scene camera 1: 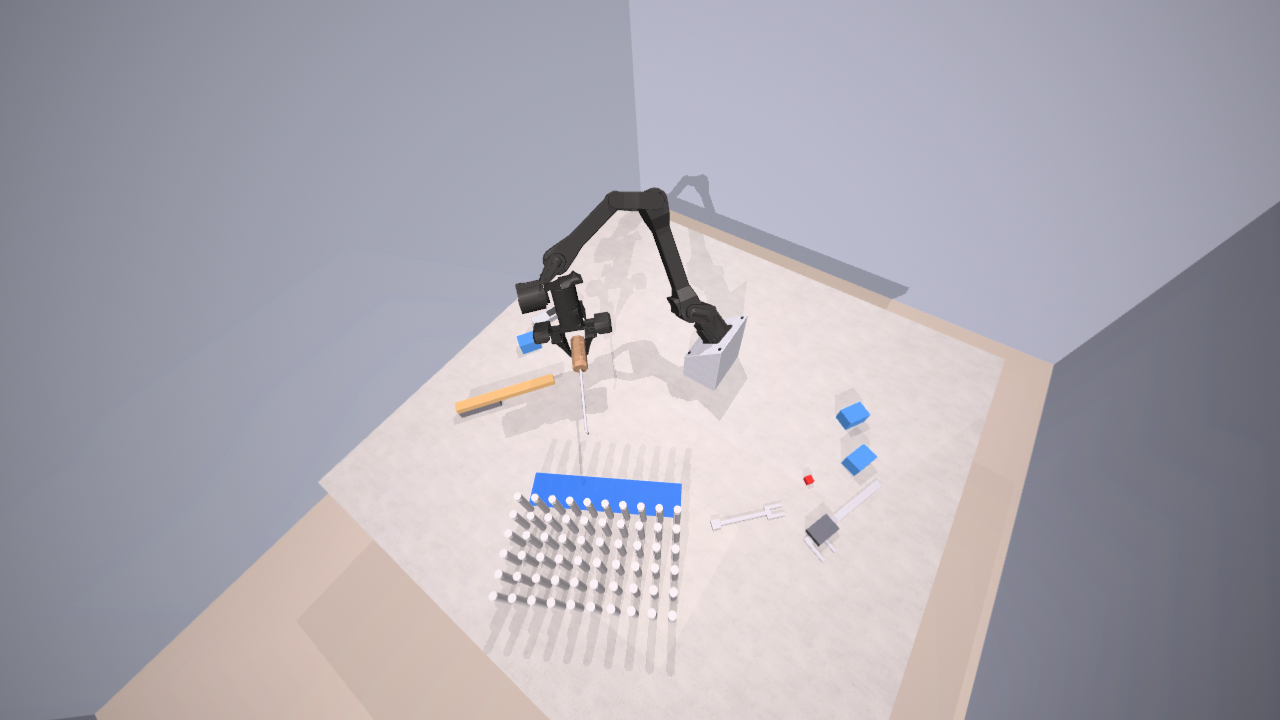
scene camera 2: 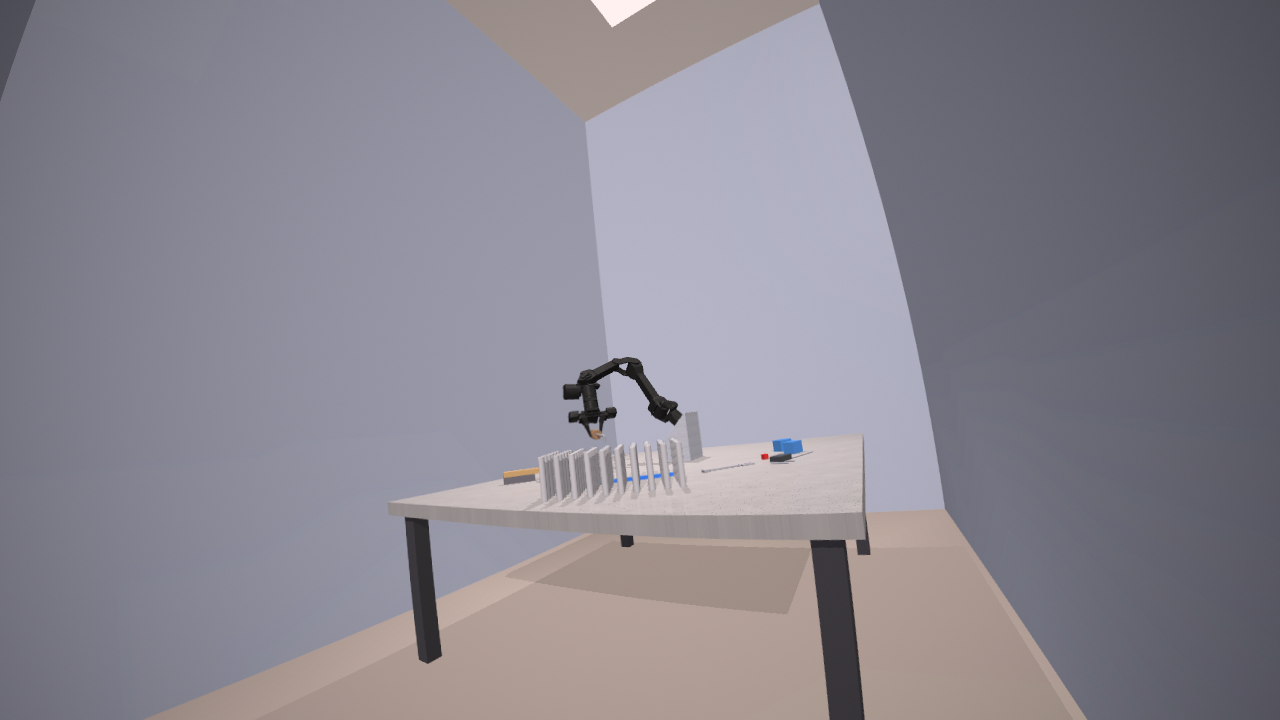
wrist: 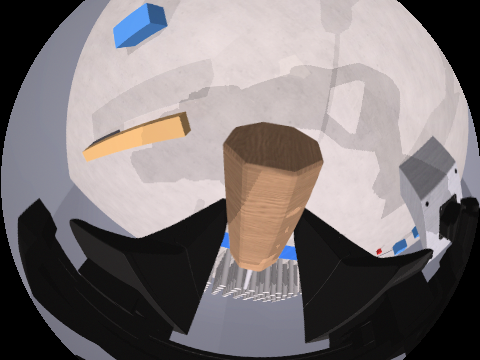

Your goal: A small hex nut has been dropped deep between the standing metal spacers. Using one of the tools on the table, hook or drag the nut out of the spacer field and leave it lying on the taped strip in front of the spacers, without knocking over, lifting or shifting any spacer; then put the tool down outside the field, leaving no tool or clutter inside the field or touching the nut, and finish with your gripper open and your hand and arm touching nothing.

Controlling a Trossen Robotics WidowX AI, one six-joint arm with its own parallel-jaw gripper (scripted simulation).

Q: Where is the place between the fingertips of my gripper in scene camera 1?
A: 579,355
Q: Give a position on a grey-headed tool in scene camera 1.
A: At 825,527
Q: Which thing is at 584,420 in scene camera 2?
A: My gripper.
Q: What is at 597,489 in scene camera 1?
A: A blue taped strip.
